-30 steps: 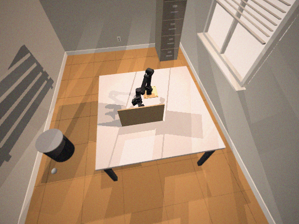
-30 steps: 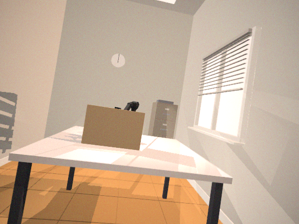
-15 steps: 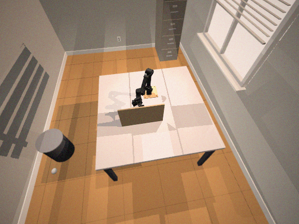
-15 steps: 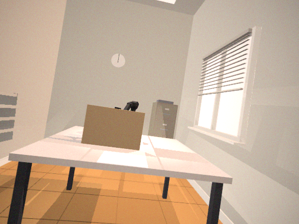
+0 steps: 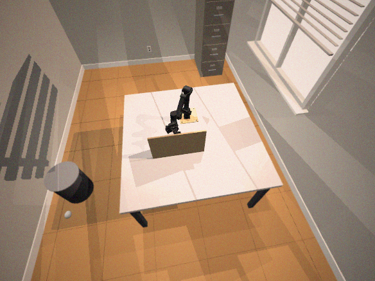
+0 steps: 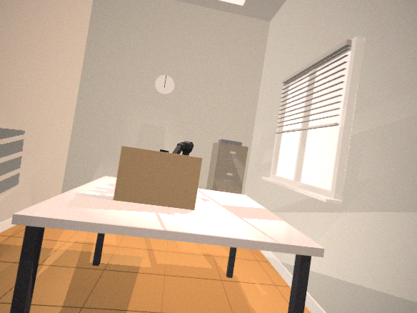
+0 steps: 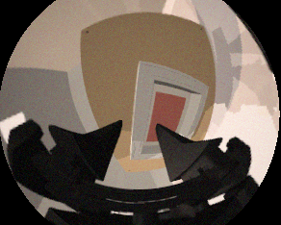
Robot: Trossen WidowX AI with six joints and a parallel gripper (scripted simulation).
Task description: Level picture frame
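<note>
Now: gripper tip 10 mm short of the picture frame, 10 mm to the right of it and 50 mm above it. Also, from my gripper tip: wall board (20 mm ahead, 10 mm to the left, 60 mm below).
</note>
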